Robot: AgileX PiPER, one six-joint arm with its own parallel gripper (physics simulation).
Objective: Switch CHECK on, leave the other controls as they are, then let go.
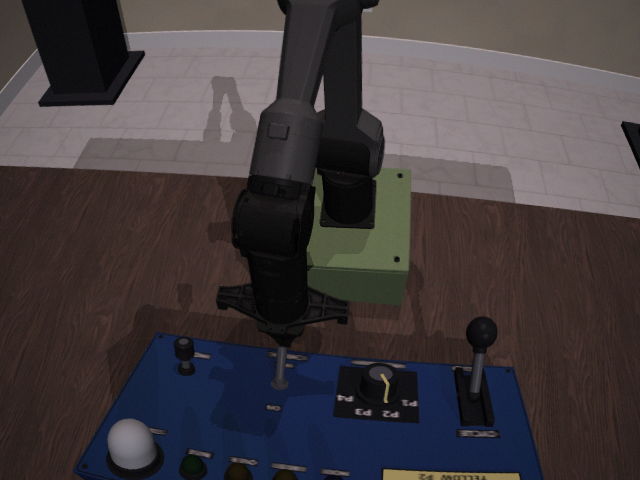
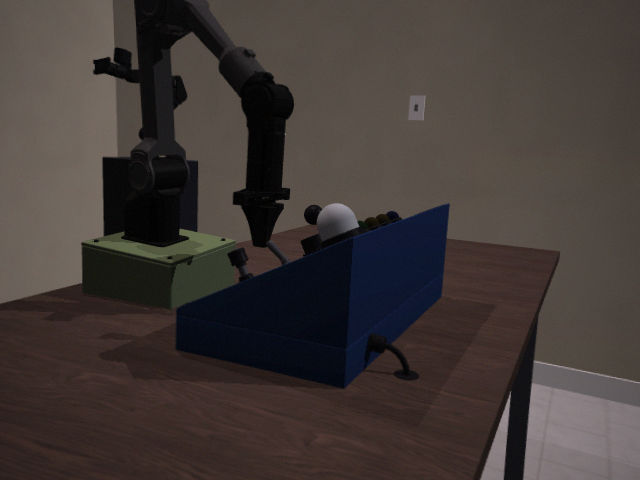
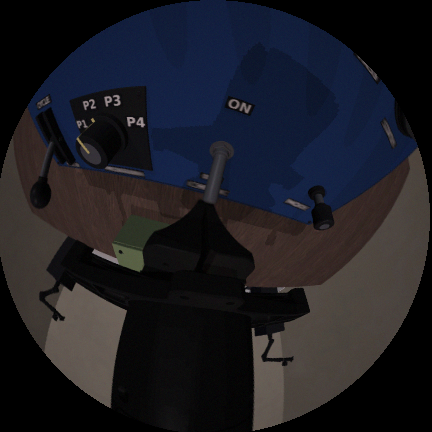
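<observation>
The CHECK switch is a grey metal toggle lever [image 1: 280, 367] [image 2: 278, 252] [image 3: 215, 177] in the blue panel [image 1: 434, 454] [image 2: 398, 279] [image 3: 190, 80]. It leans toward the arm's base, away from the ON label [image 1: 273, 408] [image 3: 239, 106]. The name label [image 3: 196, 186] behind it is partly hidden and too blurred to read. My gripper [image 1: 283, 341] [image 2: 260, 243] [image 3: 202, 209] is shut, its fingertips together at the lever's free end. They appear to touch its tip, on the arm's side; the exact contact is hard to see. The lever does not show between the fingers.
A black-capped small switch [image 1: 184, 348] [image 2: 237, 256] [image 3: 322, 216] stands to one side. On the other side are a rotary knob [image 1: 379, 381] [image 3: 101, 142] and the ball-topped CYCLE lever [image 1: 481, 333] [image 2: 312, 213] [image 3: 41, 193]. A white dome [image 1: 130, 440] [image 2: 337, 222] and several coloured lamps stand farther out.
</observation>
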